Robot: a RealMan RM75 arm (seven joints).
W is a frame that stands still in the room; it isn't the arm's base.
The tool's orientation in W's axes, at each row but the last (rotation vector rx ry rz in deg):
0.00 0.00 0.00
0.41 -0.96 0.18
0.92 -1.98 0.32
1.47 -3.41 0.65
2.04 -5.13 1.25
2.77 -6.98 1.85
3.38 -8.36 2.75
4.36 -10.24 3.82
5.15 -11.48 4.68
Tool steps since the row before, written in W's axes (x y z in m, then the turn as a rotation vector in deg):
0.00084 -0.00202 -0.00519 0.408 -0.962 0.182
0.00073 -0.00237 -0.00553 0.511 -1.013 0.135
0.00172 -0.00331 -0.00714 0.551 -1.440 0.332
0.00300 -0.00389 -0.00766 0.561 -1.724 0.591
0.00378 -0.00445 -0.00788 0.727 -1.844 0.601
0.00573 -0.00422 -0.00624 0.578 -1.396 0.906
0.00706 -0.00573 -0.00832 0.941 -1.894 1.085
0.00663 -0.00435 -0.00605 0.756 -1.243 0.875
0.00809 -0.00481 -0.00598 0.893 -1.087 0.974
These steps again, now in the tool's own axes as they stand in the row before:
0.00084 -0.00202 -0.00519 0.408 -0.962 0.182
0.00063 -0.00241 -0.00552 0.510 -1.014 0.134
0.00145 -0.00343 -0.00714 0.555 -1.438 0.336
0.00250 -0.00412 -0.00772 0.577 -1.715 0.601
0.00297 -0.00481 -0.00802 0.741 -1.839 0.601
0.00480 -0.00470 -0.00667 0.643 -1.372 0.899
0.00551 -0.00654 -0.00888 1.007 -1.878 1.054
0.00516 -0.00523 -0.00674 0.826 -1.231 0.828
0.00635 -0.00599 -0.00695 0.991 -1.080 0.882

